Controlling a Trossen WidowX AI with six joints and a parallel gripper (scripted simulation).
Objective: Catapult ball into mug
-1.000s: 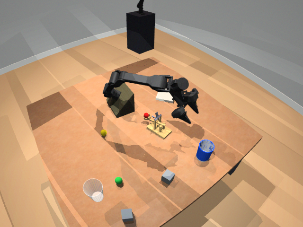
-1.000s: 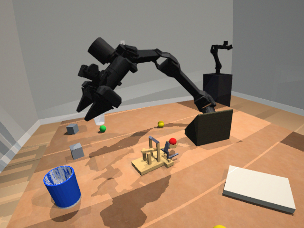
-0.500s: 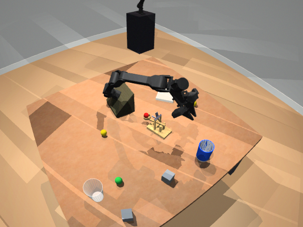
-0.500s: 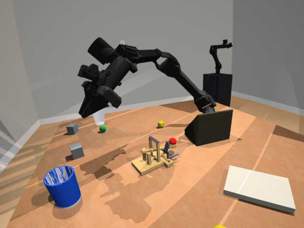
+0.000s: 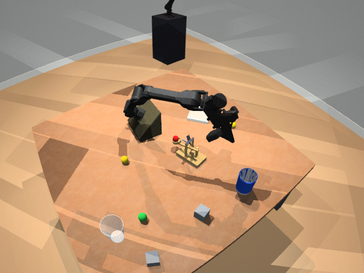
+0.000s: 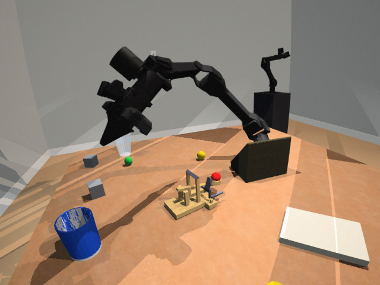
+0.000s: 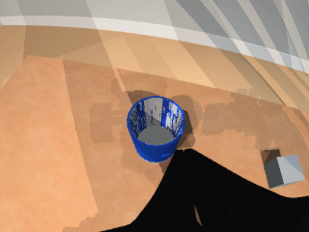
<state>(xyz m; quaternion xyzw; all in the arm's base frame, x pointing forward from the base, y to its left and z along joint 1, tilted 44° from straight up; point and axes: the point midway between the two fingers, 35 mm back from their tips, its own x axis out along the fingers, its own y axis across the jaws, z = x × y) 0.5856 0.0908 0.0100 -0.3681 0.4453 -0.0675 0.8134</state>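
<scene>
Now: the red ball 32 cm behind my gripper tip, 3 cm to the right of it and 19 cm below it. Round my gripper tip: wooden catapult: 25 cm behind, 1 cm to the right, 20 cm below; blue mug: 10 cm ahead, 3 cm to the left, 23 cm below; green ball: 9 cm behind, 43 cm to the right, 23 cm below.
</scene>
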